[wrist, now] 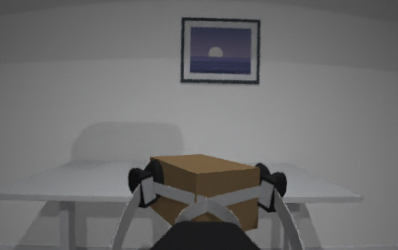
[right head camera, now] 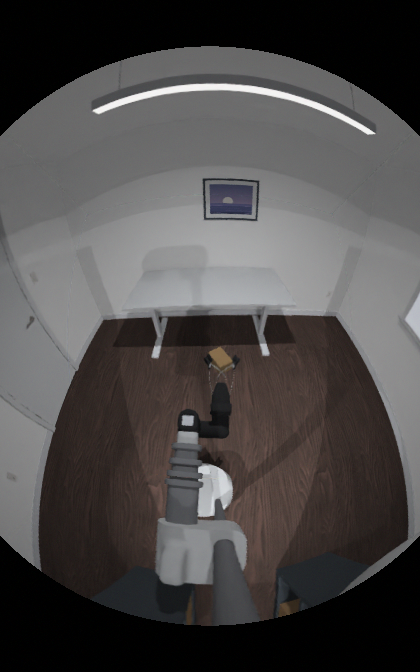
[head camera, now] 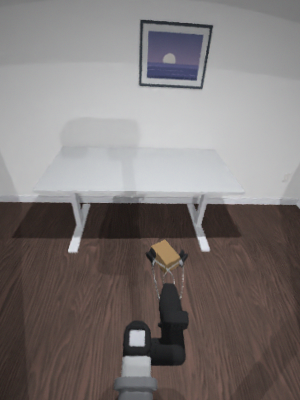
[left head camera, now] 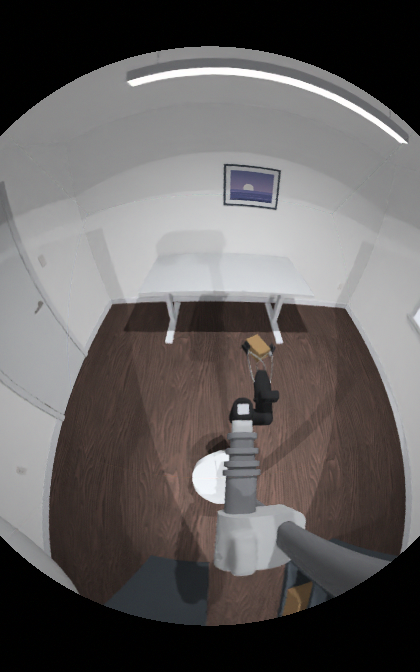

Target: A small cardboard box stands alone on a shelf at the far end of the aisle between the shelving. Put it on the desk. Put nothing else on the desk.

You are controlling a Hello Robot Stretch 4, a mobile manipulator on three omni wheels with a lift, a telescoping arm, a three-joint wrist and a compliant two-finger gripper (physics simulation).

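Places are measured from the robot's base along level axes (x back, y right, z up), in centimetres.
Pixels of known places: gripper, between the fingertips: (head camera: 166, 250).
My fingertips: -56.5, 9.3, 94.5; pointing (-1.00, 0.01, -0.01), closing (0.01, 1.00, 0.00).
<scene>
Behind a point stands the place of what it marks, as x, y, z.
A small brown cardboard box (head camera: 165, 253) @[-53.5, 8.5, 96.4] (left head camera: 258, 345) (right head camera: 220, 358) (wrist: 205, 172) @[-49.6, 9.1, 96.5] is held between the two black fingertips of my gripper (head camera: 167, 256) @[-56.5, 9.3, 94.5] (left head camera: 259, 348) (right head camera: 221, 360) (wrist: 206, 176) @[-56.5, 9.3, 94.5], which is shut on it. The box is turned, with one corner toward the wrist. The white desk (head camera: 145, 172) @[-154.9, 1.9, 69.2] (left head camera: 225, 275) (right head camera: 210, 288) (wrist: 55, 182) @[-144.2, -58.5, 69.2] stands ahead against the far wall. In the head camera view, the gripper and box show over the floor in front of the desk, apart from it. No object shows on the desk top.
A framed picture (head camera: 175, 55) @[-205.3, 22.5, 148.3] (left head camera: 251, 186) (right head camera: 231, 199) (wrist: 220, 50) @[-205.2, 21.2, 147.2] hangs above the desk. Dark shelving (left head camera: 165, 582) (right head camera: 320, 575) stands at the bottom of both side head views, near the robot. A door (left head camera: 30, 330) (right head camera: 25, 345) is in the left wall.
</scene>
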